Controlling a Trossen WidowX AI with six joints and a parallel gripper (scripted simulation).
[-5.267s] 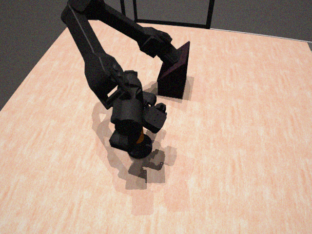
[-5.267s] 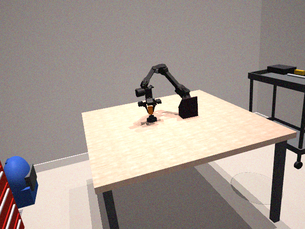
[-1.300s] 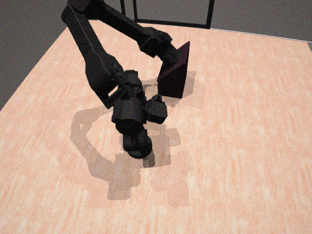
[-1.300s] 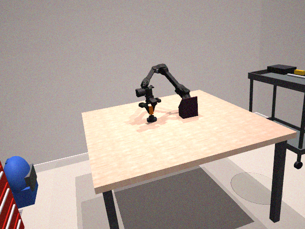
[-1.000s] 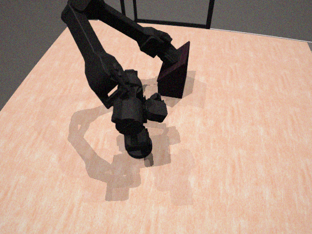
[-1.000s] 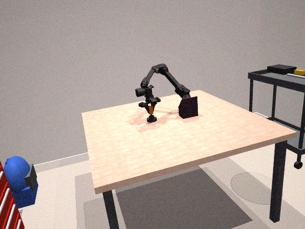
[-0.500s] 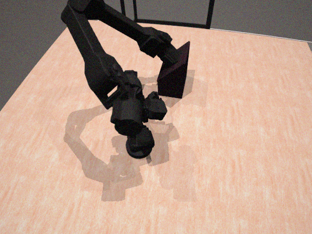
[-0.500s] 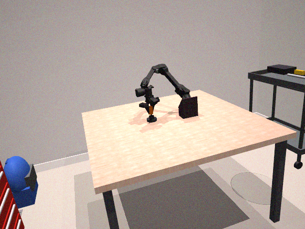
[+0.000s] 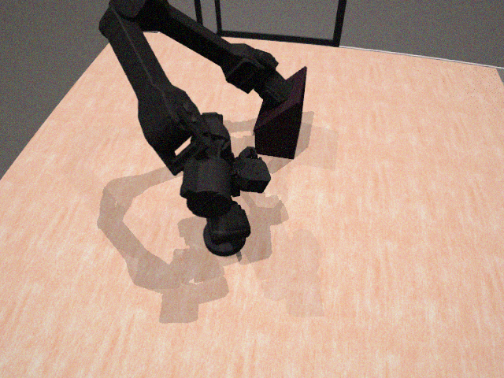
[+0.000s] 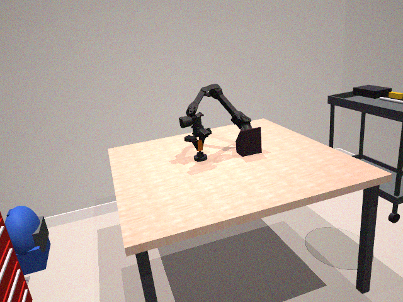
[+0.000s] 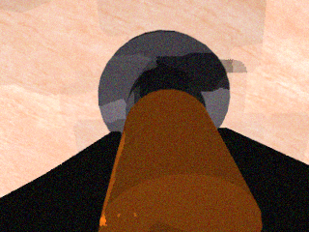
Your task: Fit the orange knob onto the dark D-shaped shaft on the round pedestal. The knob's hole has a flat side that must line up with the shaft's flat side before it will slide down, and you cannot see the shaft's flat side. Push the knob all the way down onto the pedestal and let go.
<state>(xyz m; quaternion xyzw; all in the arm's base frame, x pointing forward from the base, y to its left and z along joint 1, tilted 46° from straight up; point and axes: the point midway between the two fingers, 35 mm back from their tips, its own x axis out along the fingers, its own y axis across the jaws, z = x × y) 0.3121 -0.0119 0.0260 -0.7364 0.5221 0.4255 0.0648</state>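
The orange knob lies 2 cm above my gripper tip. The rest, counted from my gripper tip: round pedestal: 4 cm below.
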